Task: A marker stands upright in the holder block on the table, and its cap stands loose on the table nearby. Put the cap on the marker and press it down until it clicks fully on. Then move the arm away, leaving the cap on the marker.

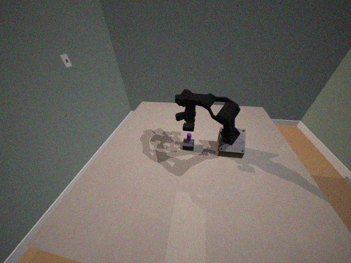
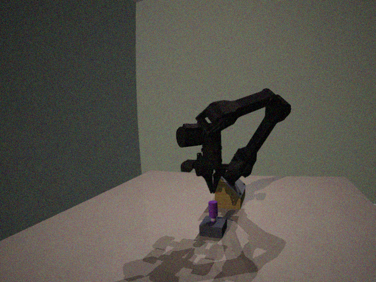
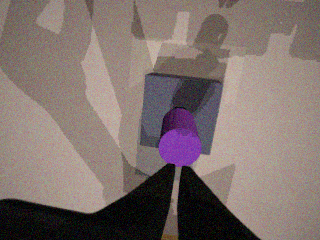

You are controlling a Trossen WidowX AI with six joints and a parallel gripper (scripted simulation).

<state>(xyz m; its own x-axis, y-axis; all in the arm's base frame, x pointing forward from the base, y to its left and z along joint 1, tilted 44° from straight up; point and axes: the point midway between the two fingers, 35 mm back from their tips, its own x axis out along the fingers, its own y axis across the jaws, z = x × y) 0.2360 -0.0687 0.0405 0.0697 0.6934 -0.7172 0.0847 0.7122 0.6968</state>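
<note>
My gripper tip is 5 cm above the purple cap.
</note>
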